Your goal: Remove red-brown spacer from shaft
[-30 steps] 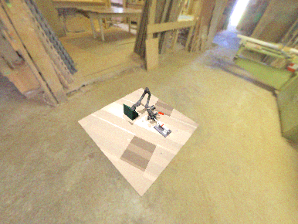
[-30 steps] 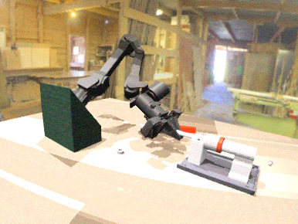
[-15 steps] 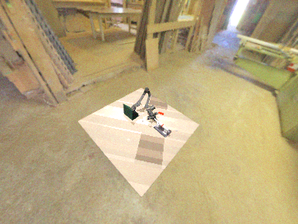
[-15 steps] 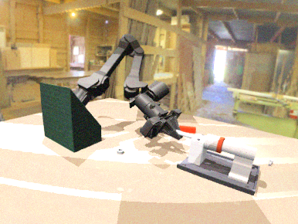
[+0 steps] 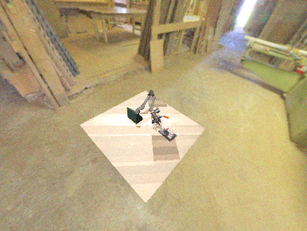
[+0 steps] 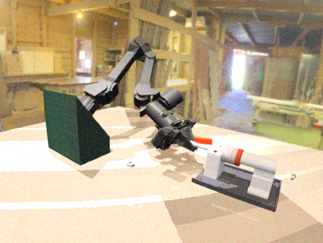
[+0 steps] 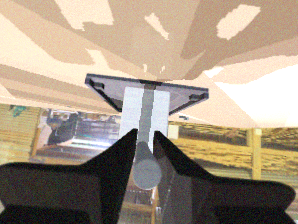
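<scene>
My gripper tip is 4 cm short of the thin shaft and 2 cm below it. From my gripper tip the other things lie so: red-brown spacer 13 cm ahead, 2 cm to the right, 2 cm above.
</scene>
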